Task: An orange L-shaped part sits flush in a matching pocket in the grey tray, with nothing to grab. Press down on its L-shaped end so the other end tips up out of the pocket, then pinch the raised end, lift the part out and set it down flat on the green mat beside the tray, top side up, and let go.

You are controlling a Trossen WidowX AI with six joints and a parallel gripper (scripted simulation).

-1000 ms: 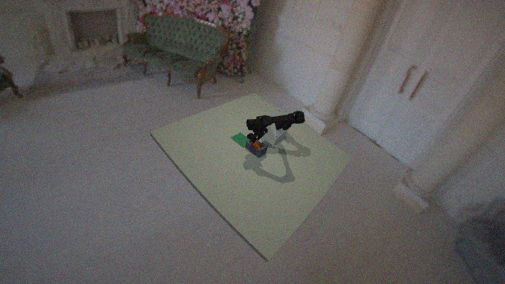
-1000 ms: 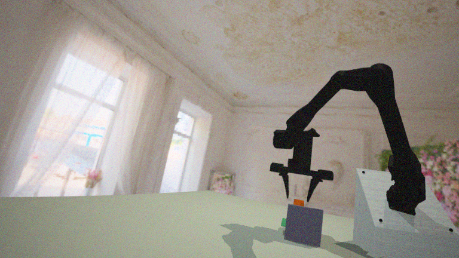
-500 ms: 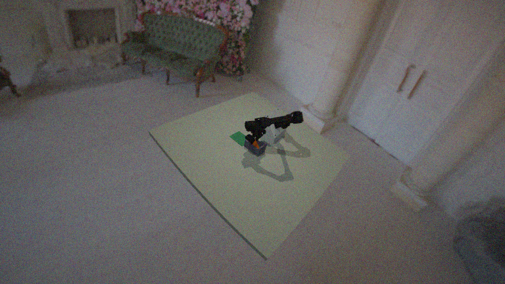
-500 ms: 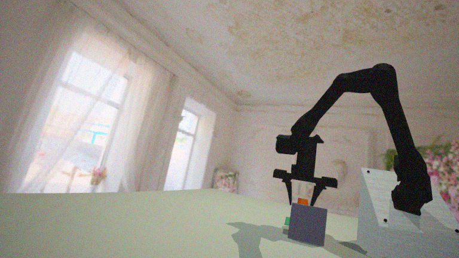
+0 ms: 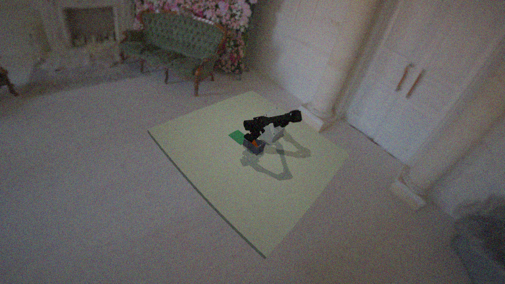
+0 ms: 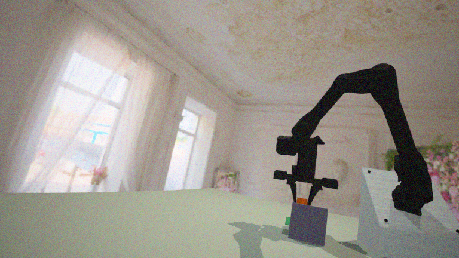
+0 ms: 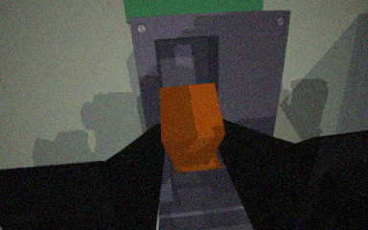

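The orange L-shaped part is 2 cm behind my gripper tip, 3 cm to the left of it and 3 cm below it. The rest, counted from my gripper tip: green mat 1 cm behind, 15 cm to the right, 8 cm below.
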